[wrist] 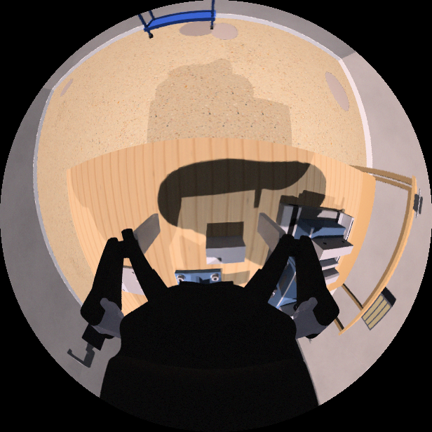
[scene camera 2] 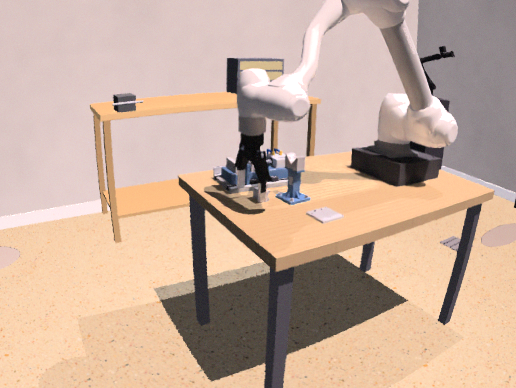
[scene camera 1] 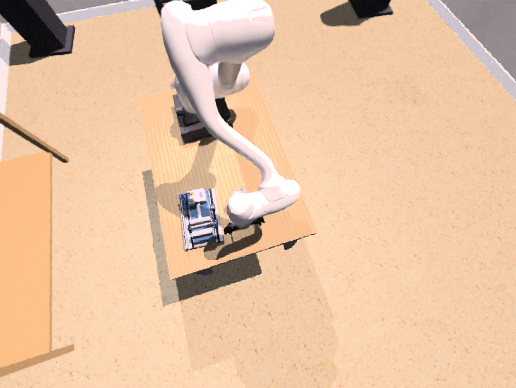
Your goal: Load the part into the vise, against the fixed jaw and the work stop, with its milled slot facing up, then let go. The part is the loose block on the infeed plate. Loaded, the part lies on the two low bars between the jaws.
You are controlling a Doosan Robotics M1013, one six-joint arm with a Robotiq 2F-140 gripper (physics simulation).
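Places are measured from the arm's base along level axes (x ahead, y left, z up), in metres.
Pixels of known places: gripper, fingertip midpoint: (scene camera 2: 251,194) (scene camera 1: 245,229); arm's base, link origin: (scene camera 2: 392,152).
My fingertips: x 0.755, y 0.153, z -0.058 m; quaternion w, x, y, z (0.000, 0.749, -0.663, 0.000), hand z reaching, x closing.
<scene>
For each thing: its top centre in the pictures, then the offset to it from my fingertips. Level surfaces: height alone.
- vise, top centre: (scene camera 2: 257,157) (scene camera 1: 197,213) dy -0.219, dx -0.110, dz +0.063 m
- infeed plate, top centre: (scene camera 2: 325,213) dy +0.177, dx -0.189, dz -0.028 m
- wooden table, surface height: dz -0.036 m
The part, a grey block (wrist: 225,248), appears to lie on the table in the wrist view, between the spread fingers and apart from both pads. I cannot make out its milled slot. My gripper (scene camera 2: 251,187) (wrist: 208,222) points down, open, with its fingertips low over the table beside the vise. The vise (scene camera 1: 202,233) (scene camera 2: 230,175) (wrist: 322,229) has blue and grey parts; no part can be made out between its jaws. The infeed plate (scene camera 2: 325,215) (wrist: 131,280) is a flat pale plate with no block on it.
A blue stand (scene camera 2: 294,187) (wrist: 197,276) with a grey notched head stands close to the gripper, between the vise and the infeed plate. The wooden table (scene camera 1: 230,165) (scene camera 2: 380,215) carries all of these. A second bench (scene camera 2: 175,104) stands behind.
</scene>
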